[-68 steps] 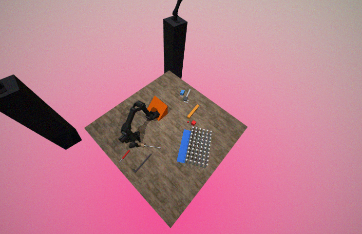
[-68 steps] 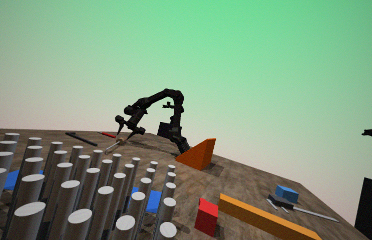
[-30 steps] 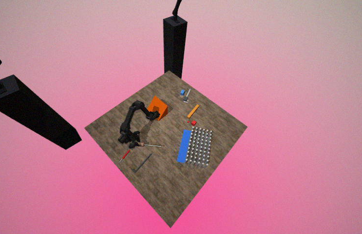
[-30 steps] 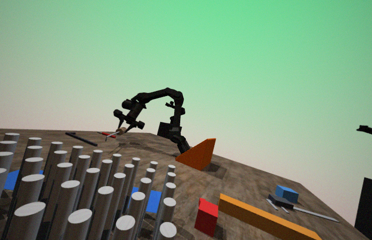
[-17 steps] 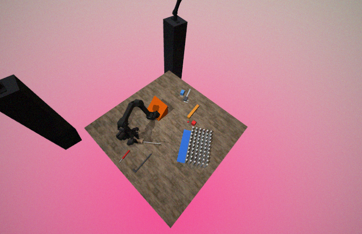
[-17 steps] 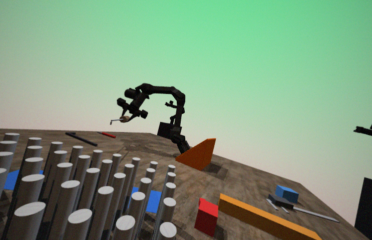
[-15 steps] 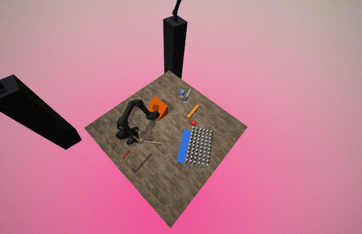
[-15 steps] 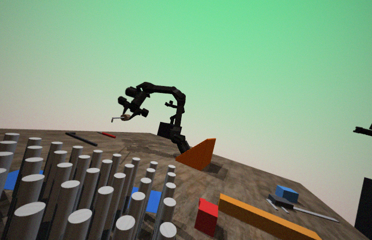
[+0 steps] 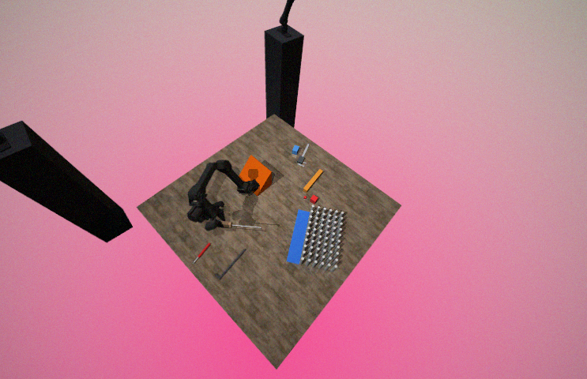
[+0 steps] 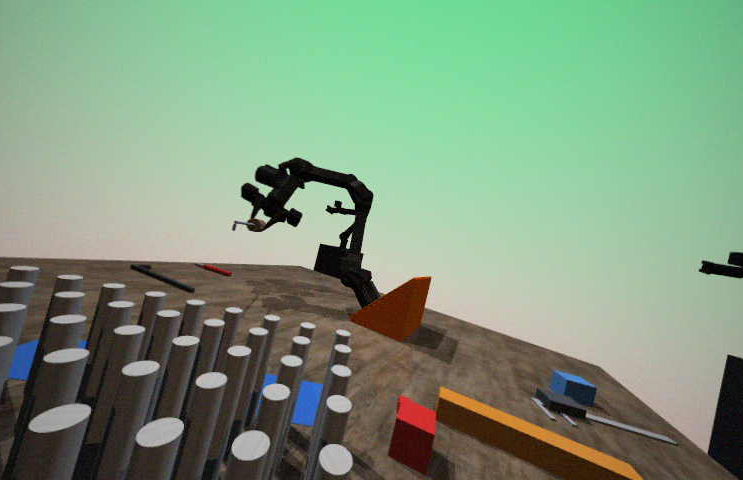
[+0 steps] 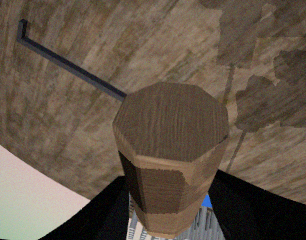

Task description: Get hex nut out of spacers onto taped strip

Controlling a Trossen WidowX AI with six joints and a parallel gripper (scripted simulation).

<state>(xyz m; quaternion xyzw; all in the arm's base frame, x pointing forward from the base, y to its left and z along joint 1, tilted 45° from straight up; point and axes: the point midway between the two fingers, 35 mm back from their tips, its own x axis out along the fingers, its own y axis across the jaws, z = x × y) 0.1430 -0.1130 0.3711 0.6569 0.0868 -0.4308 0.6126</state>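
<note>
Now: gripper tip 280 mm short of the blue taped strip, 350 mm to the right of it and 180 mm above it. From my gripper tip the other things lie so: red cube (150 mm ahead, 600 mm to the left, 160 mm below); then red screwdriver (210 mm to the right, 180 mm below); then orange bar (30 mm ahead, 710 mm to the left, 170 mm below).
</note>
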